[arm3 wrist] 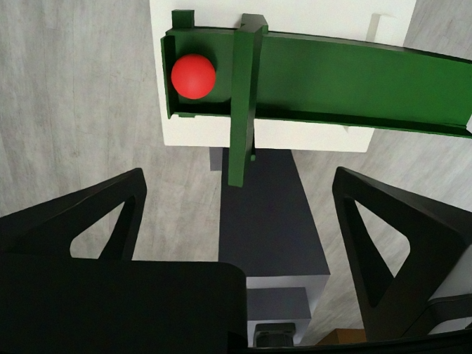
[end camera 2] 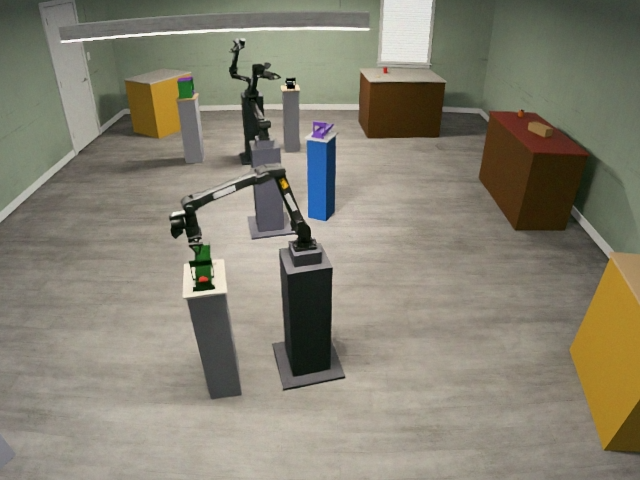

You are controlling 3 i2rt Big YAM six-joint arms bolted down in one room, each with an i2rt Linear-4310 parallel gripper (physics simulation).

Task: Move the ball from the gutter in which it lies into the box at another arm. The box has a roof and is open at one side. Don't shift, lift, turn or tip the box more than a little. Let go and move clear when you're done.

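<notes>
The red ball (arm3 wrist: 193, 76) (end camera 2: 203, 279) lies in the green gutter (arm3 wrist: 350, 82) (end camera 2: 203, 269), at its left end in the arm3 wrist view, beside a raised green bar (arm3 wrist: 242, 100) that crosses over the gutter. Arm3's gripper (arm3 wrist: 240, 171) is open and empty, its fingers wide apart below the gutter in its wrist view. In the end camera view the nearest arm's gripper (end camera 2: 196, 249) is over the far part of the gutter; its fingers are too small to judge. A green box-like thing with purple edges (end camera 2: 186, 87) stands at the back left; its open side cannot be made out.
The gutter stands on a white-topped pedestal (arm3 wrist: 310, 137) (end camera 2: 212, 330). A purple frame (end camera 2: 320, 129) is on a blue pedestal (end camera 2: 321, 178). A black object (end camera 2: 290, 82) is on a grey pedestal (end camera 2: 291, 118). Two more arms stand behind the nearest one. Brown cabinets (end camera 2: 403, 108) (end camera 2: 537, 191) stand at the right.
</notes>
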